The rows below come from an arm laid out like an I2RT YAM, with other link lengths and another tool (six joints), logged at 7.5 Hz.
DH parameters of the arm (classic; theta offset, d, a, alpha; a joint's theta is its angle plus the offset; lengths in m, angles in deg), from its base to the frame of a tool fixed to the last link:
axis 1: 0 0.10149 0.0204 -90
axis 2: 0 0 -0.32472 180
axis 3: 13.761 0 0.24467 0
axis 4: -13.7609 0.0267 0.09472 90
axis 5: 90 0.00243 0 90
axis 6: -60.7 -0.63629 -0.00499 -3
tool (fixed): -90 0.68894 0 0
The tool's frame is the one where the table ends.
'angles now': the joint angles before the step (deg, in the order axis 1, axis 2, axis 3, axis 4, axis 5, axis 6). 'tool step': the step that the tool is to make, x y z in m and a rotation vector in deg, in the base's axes. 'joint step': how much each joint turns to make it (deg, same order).
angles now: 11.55, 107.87, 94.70, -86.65, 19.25, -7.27
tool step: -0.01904, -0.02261, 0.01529, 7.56, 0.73, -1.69
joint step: -4.24, -3.93, -0.22, -2.14, -7.09, -3.84
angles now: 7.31, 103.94, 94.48, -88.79, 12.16, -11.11
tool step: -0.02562, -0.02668, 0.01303, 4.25, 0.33, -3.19
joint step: -5.25, -4.09, -1.38, -2.22, -3.94, -2.67
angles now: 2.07, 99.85, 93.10, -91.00, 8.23, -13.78
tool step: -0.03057, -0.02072, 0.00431, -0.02, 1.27, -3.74
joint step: -4.35, -4.09, -4.00, -1.27, 0.11, -0.61
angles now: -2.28, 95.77, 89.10, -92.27, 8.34, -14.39
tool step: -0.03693, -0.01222, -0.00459, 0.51, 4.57, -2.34
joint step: -3.43, -4.09, -6.30, -2.23, 0.02, -1.12
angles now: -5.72, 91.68, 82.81, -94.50, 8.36, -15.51
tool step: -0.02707, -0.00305, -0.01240, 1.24, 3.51, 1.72
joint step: -1.44, -3.59, -7.05, 0.31, 0.00, -3.30
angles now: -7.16, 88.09, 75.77, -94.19, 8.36, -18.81
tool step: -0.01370, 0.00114, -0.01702, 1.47, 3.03, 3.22
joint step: 0.00, -1.66, -6.01, 1.66, -0.04, -3.43
